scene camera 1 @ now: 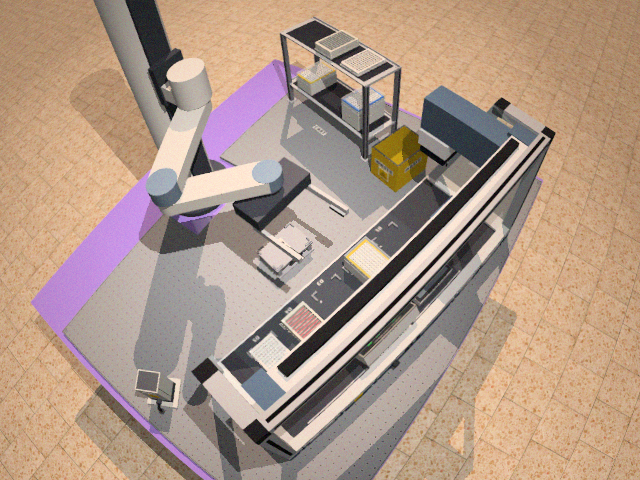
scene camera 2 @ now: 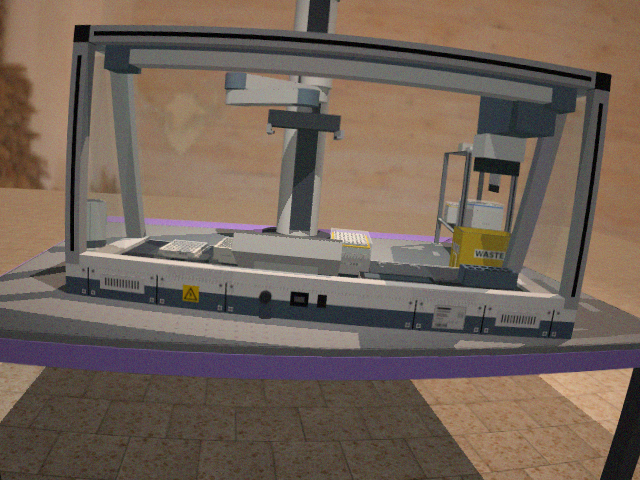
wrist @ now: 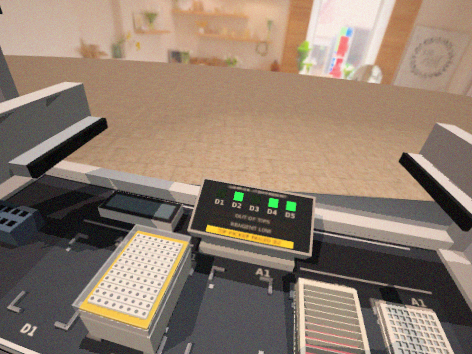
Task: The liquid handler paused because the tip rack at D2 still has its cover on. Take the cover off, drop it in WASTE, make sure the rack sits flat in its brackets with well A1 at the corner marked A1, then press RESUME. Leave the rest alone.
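Frame: origin at the arm's base, x left, y down, z back, level; millimetres.
Seen in the pictures: gripper, fingertip midpoint: (scene camera 1: 324, 235) (scene camera 2: 305, 131) (wrist: 254, 121).
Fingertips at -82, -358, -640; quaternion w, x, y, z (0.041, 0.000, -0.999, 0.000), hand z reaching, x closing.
Note:
Pixels of each thing's top centre, then the offset from my fingertips to it, as dx, dy, dz. "spot": a spot on its surface instead.
- D2 tip rack at its top centre: (wrist: 139, 264) (scene camera 1: 371, 259) +110, +216, -66
- clear cover at a spot on its surface: (wrist: 80, 303) spot: +156, +217, -13
- yellow WASTE bin at its top centre: (scene camera 2: 486, 231) (scene camera 1: 401, 144) +524, +210, +75
- status screen at a spot on its surface: (wrist: 252, 215) spot: -35, +227, -178
- red-striped plate at its top centre: (wrist: 333, 327) (scene camera 2: 237, 243) (scene camera 1: 307, 325) -134, +261, -22
- white plate at its top centre: (wrist: 424, 351) (scene camera 2: 184, 245) (scene camera 1: 275, 357) -256, +278, +1
- grey-white box at its top centre: (scene camera 1: 283, 244) +42, +289, +199
- shelf rack at a spot on its surface: (scene camera 1: 365, 121) spot: +499, +149, +199
The D2 tip rack (scene camera 1: 368, 256) (scene camera 2: 356, 260) (wrist: 135, 280) is a pale box with a yellow-rimmed top and rows of tips. A clear cover (wrist: 80, 303) shows as a thin outline around its top in the wrist view. Its A1 corner and exact seating in the brackets cannot be told. The yellow WASTE bin (scene camera 1: 398, 167) (scene camera 2: 478, 242) stands beyond the deck's D1 end. My gripper (scene camera 1: 324, 232) (scene camera 2: 304, 132) (wrist: 254, 121) is open and empty, high above the bench on the arm side of the deck. The RESUME button is not readable.
The status screen (wrist: 252, 215) stands behind D3. A red-striped plate (scene camera 1: 302, 321) (wrist: 332, 317) is at D4, a white plate (scene camera 1: 269, 351) (wrist: 415, 327) at D5. A grey-white box (scene camera 1: 289, 242) lies under my gripper. The gantry beam (scene camera 1: 403, 253) (scene camera 2: 336, 74) crosses above the deck. A shelf rack (scene camera 1: 365, 121) stands behind WASTE.

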